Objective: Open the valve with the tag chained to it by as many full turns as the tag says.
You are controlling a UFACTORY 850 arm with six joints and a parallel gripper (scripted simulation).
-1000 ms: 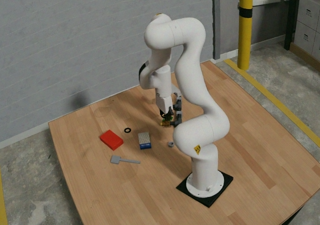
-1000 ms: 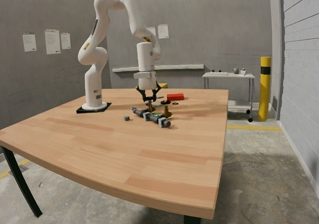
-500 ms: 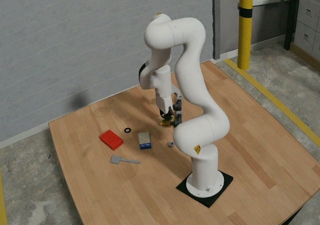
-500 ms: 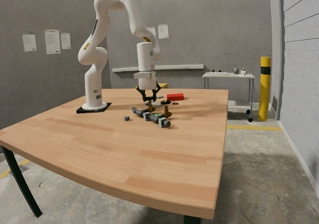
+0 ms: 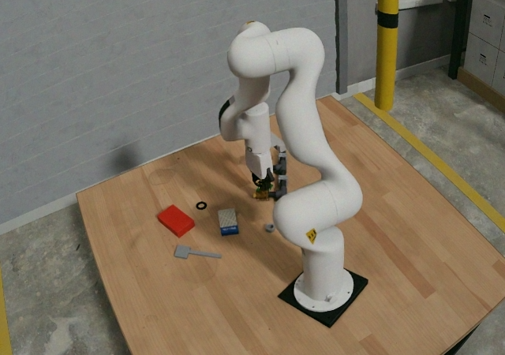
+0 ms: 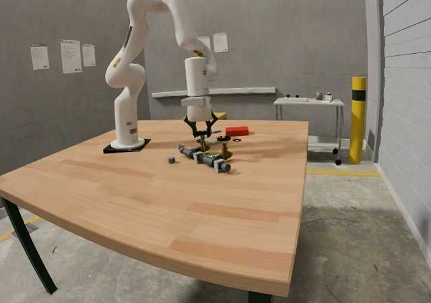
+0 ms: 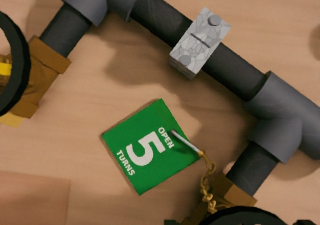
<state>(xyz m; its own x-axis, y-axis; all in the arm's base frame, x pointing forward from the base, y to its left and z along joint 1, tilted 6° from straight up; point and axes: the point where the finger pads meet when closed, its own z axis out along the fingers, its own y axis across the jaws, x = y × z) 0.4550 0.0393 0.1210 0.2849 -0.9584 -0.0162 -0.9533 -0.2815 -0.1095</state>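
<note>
Now: the green tag 90 mm below my hand, 50 mm ahead of it and 30 mm to the right of it. Also, from my hand: red block: 330 mm to the left, 80 mm below; then grey paddle-shaped tool: 300 mm to the left, 160 mm behind, 90 mm below; then blue-and-grey box: 150 mm to the left, 80 mm below, 70 mm behind.
</note>
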